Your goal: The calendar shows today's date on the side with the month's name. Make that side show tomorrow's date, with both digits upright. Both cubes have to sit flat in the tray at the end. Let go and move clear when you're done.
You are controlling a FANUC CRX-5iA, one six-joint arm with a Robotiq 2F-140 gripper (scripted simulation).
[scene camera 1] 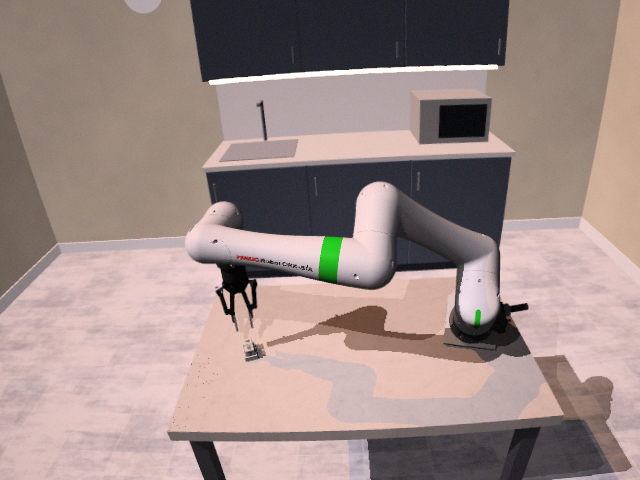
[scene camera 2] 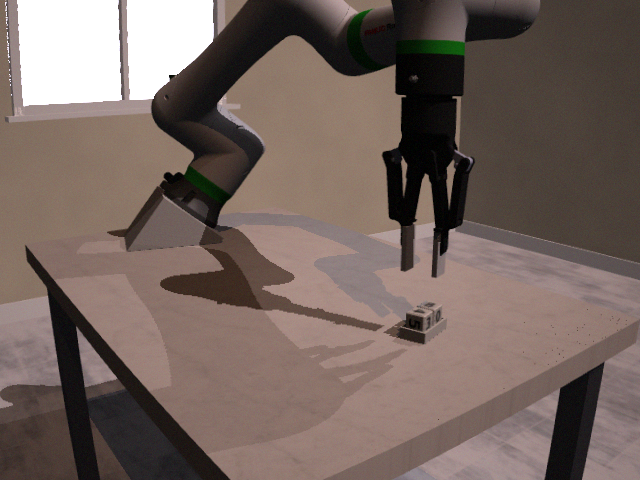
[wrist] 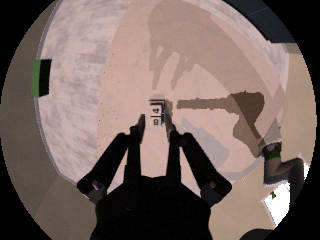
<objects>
my gripper: scene camera 1 244,327; scene camera 2; wrist
same spot on my gripper: (wrist: 90,185) = (scene camera 2: 458,164)
</objects>
